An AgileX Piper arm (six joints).
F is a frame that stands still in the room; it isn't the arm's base.
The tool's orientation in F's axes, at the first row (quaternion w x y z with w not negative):
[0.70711, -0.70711, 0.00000, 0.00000]
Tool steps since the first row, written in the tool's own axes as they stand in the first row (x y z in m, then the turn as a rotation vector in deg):
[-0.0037, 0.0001, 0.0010, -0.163, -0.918, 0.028]
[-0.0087, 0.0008, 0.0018, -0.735, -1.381, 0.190]
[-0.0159, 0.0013, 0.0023, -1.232, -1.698, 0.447]
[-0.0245, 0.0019, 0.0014, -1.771, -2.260, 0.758]
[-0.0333, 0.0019, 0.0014, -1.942, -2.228, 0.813]
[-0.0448, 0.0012, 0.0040, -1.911, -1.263, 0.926]
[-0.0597, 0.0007, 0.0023, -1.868, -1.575, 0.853]
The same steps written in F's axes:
[-0.0037, 0.0010, -0.0001, -0.163, 0.028, 0.918]
[-0.0087, 0.0018, -0.0008, -0.735, 0.190, 1.381]
[-0.0159, 0.0023, -0.0013, -1.232, 0.447, 1.698]
[-0.0245, 0.0014, -0.0019, -1.771, 0.758, 2.260]
[-0.0333, 0.0014, -0.0019, -1.942, 0.813, 2.228]
[-0.0448, 0.0040, -0.0012, -1.911, 0.926, 1.263]
[-0.0597, 0.0023, -0.0007, -1.868, 0.853, 1.575]

